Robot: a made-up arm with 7 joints. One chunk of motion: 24 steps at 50 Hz.
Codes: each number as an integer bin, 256 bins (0 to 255) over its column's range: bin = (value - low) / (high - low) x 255, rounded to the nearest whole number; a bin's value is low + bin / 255 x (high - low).
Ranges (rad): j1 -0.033..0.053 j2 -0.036..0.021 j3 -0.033..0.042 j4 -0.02..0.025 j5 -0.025..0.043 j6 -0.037..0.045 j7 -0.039..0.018
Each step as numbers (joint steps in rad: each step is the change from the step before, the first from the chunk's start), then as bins.
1 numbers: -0.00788 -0.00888 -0.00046 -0.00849 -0.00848 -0.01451 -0.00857
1 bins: 74 121 111 65 62 70 136
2 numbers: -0.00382 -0.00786 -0.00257 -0.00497 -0.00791 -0.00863 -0.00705
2 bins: 87 126 103 85 64 88 143
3 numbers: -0.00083 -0.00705 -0.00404 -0.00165 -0.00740 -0.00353 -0.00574
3 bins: 95 130 98 104 66 104 149
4 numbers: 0.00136 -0.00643 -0.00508 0.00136 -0.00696 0.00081 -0.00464
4 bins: 102 132 95 121 68 118 154
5 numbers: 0.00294 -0.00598 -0.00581 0.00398 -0.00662 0.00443 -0.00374
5 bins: 107 134 92 136 69 129 158
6 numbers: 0.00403 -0.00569 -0.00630 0.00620 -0.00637 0.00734 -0.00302
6 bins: 110 136 91 148 70 138 161
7 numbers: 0.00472 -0.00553 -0.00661 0.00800 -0.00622 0.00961 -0.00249
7 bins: 112 136 90 159 70 145 163
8 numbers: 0.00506 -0.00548 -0.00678 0.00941 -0.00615 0.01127 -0.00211
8 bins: 113 137 89 167 71 150 165
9 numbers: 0.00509 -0.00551 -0.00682 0.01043 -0.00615 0.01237 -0.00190
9 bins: 113 136 89 172 71 154 166
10 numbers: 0.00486 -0.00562 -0.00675 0.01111 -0.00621 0.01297 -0.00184
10 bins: 112 136 89 176 70 155 166
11 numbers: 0.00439 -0.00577 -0.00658 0.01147 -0.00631 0.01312 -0.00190
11 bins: 111 135 90 178 70 156 166
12 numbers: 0.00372 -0.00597 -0.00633 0.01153 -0.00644 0.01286 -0.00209
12 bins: 109 134 91 179 70 155 165
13 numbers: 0.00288 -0.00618 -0.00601 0.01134 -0.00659 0.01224 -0.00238
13 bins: 106 133 92 178 69 153 164
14 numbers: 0.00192 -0.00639 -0.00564 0.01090 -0.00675 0.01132 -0.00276
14 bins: 104 132 93 175 68 150 162
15 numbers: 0.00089 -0.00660 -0.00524 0.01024 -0.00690 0.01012 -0.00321
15 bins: 100 132 94 171 68 147 160
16 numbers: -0.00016 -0.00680 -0.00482 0.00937 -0.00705 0.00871 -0.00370
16 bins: 97 131 96 166 67 142 158
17 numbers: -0.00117 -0.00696 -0.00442 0.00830 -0.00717 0.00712 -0.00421
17 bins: 94 130 97 160 67 137 156
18 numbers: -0.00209 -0.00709 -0.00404 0.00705 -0.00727 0.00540 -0.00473
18 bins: 92 129 98 153 66 132 153
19 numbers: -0.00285 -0.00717 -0.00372 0.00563 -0.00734 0.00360 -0.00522
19 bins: 89 129 100 145 66 126 151
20 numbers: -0.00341 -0.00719 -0.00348 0.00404 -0.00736 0.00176 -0.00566
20 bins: 88 129 100 136 66 121 149
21 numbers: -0.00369 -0.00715 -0.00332 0.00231 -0.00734 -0.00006 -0.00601
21 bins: 87 129 101 126 66 115 148
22 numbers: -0.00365 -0.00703 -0.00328 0.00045 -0.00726 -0.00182 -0.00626
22 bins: 87 130 101 116 67 109 146
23 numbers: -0.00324 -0.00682 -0.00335 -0.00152 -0.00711 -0.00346 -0.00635
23 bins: 88 131 101 105 67 104 146
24 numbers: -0.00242 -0.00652 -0.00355 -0.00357 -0.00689 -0.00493 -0.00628
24 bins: 91 132 100 93 68 100 146
